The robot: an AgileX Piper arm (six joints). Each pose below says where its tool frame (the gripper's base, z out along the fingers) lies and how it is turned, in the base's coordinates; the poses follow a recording.
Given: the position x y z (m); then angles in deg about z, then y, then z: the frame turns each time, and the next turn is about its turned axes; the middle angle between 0 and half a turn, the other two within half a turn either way.
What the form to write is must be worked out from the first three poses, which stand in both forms.
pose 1, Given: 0.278 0.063 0.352 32.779 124.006 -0.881
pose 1, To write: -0.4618 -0.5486 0.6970 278; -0.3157 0.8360 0.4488 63; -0.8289 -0.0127 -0.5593 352; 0 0 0 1
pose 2, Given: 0.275 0.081 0.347 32.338 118.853 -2.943
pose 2, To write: -0.3797 -0.5551 0.7400 275; -0.3012 0.8305 0.4685 81; -0.8747 -0.0450 -0.4826 347; 0 0 0 1
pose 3, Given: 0.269 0.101 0.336 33.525 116.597 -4.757
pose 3, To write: -0.3261 -0.5814 0.7454 269; -0.3156 0.8103 0.4939 101; -0.8911 -0.0742 -0.4477 336; 0 0 0 1
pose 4, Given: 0.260 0.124 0.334 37.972 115.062 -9.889
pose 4, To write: -0.2233 -0.6635 0.7141 260; -0.3921 0.7318 0.5573 124; -0.8924 -0.1556 -0.4236 334; 0 0 0 1
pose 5, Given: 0.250 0.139 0.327 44.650 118.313 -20.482
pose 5, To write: -0.0702 -0.7764 0.6263 250; -0.5612 0.5498 0.6187 139; -0.8247 -0.3081 -0.4743 327; 0 0 0 1
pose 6, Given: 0.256 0.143 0.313 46.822 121.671 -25.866
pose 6, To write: -0.0051 -0.8129 0.5824 256; -0.6430 0.4487 0.6206 143; -0.7658 -0.3713 -0.5250 313; 0 0 0 1
